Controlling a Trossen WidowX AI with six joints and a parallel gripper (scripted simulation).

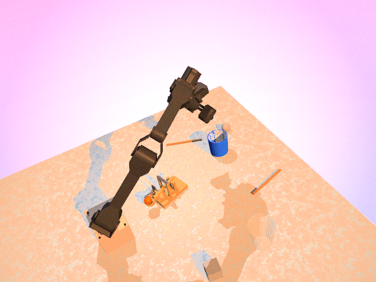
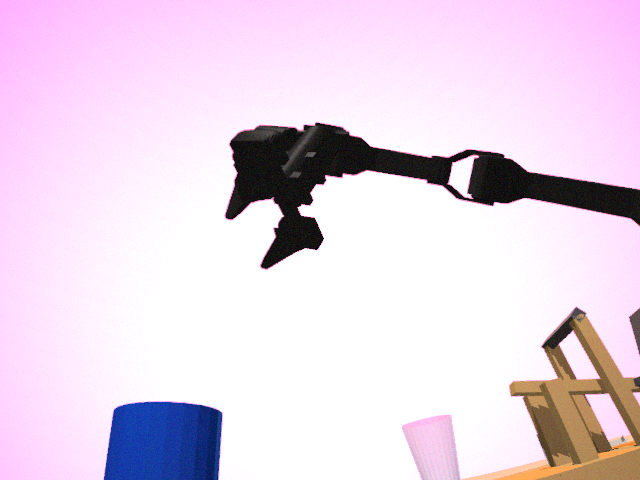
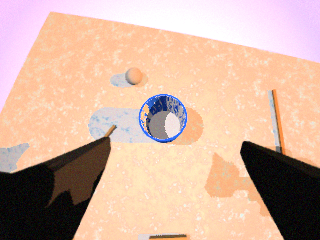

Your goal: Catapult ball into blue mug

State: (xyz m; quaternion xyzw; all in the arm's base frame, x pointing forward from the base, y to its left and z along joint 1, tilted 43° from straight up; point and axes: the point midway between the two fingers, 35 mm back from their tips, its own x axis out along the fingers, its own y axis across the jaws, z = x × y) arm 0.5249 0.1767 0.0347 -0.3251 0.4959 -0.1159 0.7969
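Right now my gripper tip is 35 cm past the orange ball, 22 cm above it and 6 cm to the left of it. Round my gripper tip: translucent cup: 45 cm to the right, 25 cm below, 9 cm behind; blue mug: 25 cm below, 6 cm ahead, 3 cm to the left; wooden catapult: 28 cm behind, 23 cm below, 4 cm to the right.
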